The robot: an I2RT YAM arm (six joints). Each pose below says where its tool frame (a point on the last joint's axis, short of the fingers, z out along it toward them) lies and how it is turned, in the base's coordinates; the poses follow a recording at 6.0 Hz.
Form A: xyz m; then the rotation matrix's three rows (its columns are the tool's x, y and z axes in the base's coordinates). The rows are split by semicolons.
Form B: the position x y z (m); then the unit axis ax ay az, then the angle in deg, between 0 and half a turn. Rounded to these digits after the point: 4 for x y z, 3 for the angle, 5 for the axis.
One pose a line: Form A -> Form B
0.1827, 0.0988, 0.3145; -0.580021, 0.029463, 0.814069; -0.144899, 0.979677, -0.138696; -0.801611, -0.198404, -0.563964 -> 0.1827, 0.0988, 0.3145, -0.03672, 0.99356, -0.10722, 125.602
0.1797, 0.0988, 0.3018; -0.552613, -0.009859, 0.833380; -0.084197, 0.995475, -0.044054; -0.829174, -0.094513, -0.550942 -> 0.1797, 0.0988, 0.3018, -0.03031, 0.99854, -0.04465, 123.645
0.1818, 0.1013, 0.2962; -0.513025, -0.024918, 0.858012; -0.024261, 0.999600, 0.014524; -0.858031, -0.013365, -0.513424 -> 0.1818, 0.1013, 0.2962, -0.01625, 0.99987, 0.00038, 120.892
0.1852, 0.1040, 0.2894; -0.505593, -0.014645, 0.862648; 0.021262, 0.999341, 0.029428; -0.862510, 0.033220, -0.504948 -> 0.1852, 0.1040, 0.2894, 0.00220, 0.99978, 0.02081, 120.371
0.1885, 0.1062, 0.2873; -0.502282, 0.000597, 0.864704; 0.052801, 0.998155, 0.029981; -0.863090, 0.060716, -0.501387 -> 0.1885, 0.1062, 0.2873, 0.01778, 0.99939, 0.03020, 120.183
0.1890, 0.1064, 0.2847; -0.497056, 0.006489, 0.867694; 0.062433, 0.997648, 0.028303; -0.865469, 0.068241, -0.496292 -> 0.1890, 0.1064, 0.2847, 0.02303, 0.99921, 0.03225, 119.858
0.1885, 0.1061, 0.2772; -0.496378, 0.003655, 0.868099; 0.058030, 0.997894, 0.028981; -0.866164, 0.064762, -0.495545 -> 0.1885, 0.1061, 0.2772, 0.02062, 0.99930, 0.03133, 119.803
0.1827, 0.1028, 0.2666; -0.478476, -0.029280, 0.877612; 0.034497, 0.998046, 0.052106; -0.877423, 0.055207, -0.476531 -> 0.1827, 0.1028, 0.2666, 0.00177, 0.99934, 0.03632, 118.586
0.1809, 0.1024, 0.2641; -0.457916, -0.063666, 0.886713; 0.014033, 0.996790, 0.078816; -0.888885, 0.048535, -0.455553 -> 0.1809, 0.1024, 0.2641, -0.01704, 0.99890, 0.04371, 117.280
